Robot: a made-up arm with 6 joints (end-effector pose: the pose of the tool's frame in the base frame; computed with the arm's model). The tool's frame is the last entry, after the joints.
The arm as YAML. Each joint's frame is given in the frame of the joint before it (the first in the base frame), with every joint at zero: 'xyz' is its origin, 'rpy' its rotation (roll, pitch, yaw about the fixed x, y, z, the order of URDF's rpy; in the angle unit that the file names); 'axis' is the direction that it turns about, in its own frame. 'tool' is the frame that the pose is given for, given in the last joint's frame.
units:
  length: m
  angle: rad
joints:
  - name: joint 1
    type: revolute
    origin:
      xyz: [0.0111, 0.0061, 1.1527]
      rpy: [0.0, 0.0, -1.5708]
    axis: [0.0, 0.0, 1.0]
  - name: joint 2
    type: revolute
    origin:
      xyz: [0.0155, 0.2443, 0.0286]
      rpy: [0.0, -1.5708, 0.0]
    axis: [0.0, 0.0, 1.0]
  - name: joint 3
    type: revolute
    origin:
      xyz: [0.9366, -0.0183, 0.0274]
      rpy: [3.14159, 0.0, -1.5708]
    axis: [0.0, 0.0, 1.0]
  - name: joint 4
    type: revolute
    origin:
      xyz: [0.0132, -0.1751, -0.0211]
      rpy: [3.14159, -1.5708, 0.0]
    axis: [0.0, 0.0, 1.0]
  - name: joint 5
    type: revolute
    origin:
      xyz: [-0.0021, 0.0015, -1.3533]
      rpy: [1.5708, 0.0, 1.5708]
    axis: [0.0, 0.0, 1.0]
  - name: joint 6
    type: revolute
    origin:
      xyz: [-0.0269, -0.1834, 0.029]
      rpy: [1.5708, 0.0, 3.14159]
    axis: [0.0, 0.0, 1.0]
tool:
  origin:
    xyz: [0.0, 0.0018, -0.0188]
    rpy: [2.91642, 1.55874, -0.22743]
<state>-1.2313 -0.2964 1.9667 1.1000 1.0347 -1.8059</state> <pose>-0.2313 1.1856 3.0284 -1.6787 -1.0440 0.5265</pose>
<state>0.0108 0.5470 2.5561 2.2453 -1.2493 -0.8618</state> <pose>-0.1475 -0.1007 3.1013 0.5766 -1.3452 -1.9313</pose>
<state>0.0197 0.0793 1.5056 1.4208 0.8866 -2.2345</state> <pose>0.3033 0.1798 3.6226 0.0009 -1.0168 1.2407</pose>
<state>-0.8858 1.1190 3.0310 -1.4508 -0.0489 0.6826</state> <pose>0.3315 -0.2857 3.0108 -0.3266 -1.7365 0.1264</pose>
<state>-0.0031 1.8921 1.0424 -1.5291 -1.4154 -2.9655</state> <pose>2.1445 0.2337 -0.0135 -0.8386 -0.5581 1.4431</pose>
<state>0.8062 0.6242 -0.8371 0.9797 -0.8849 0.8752</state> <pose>0.8193 0.6685 0.5235 2.3331 -1.2285 -1.4087</pose>
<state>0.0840 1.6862 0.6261 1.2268 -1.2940 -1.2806</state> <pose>1.9796 0.0059 -0.0366 -0.6698 1.2852 -1.1102</pose>
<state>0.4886 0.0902 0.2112 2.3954 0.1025 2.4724</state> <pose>1.5945 0.9037 2.4956 1.3830 0.3649 0.5038</pose>
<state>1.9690 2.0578 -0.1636 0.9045 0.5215 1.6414</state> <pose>-0.1984 0.2986 -0.6056 0.9845 0.8127 -1.7608</pose>
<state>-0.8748 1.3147 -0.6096 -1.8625 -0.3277 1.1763</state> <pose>0.6078 -0.5136 -0.0531 1.5750 1.4168 -0.9654</pose>
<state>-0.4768 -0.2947 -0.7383 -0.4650 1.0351 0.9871</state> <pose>1.2343 -0.6986 1.7213 -0.6851 -0.2089 -1.0179</pose>
